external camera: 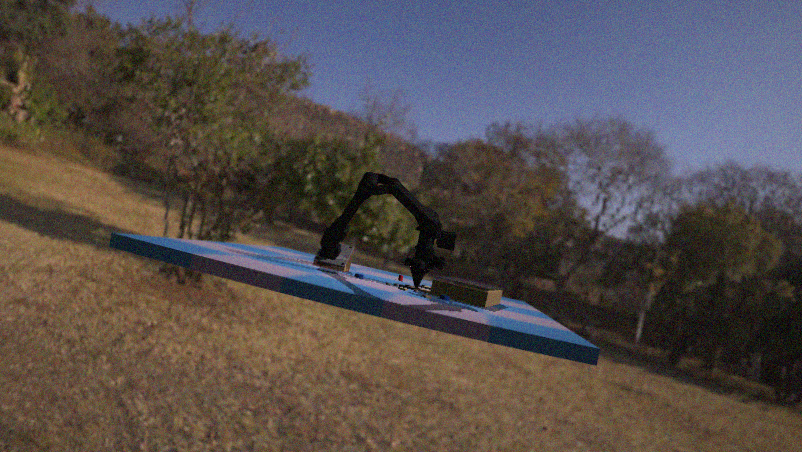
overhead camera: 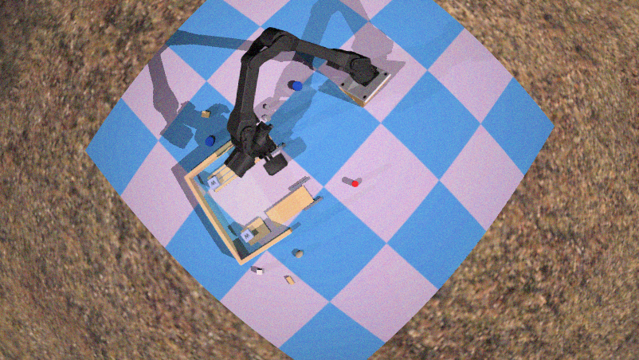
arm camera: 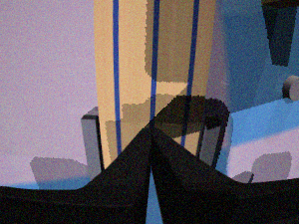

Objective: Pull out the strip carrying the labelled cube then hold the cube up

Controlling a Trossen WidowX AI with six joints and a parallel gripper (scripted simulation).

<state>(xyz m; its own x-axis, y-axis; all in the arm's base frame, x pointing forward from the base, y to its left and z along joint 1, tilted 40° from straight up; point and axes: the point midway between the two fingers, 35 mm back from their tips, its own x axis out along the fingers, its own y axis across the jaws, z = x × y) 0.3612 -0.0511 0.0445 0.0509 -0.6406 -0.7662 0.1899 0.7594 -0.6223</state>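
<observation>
Right now my gripper tip is 9 cm short of the strip and 2 cm to the left of it.
</observation>
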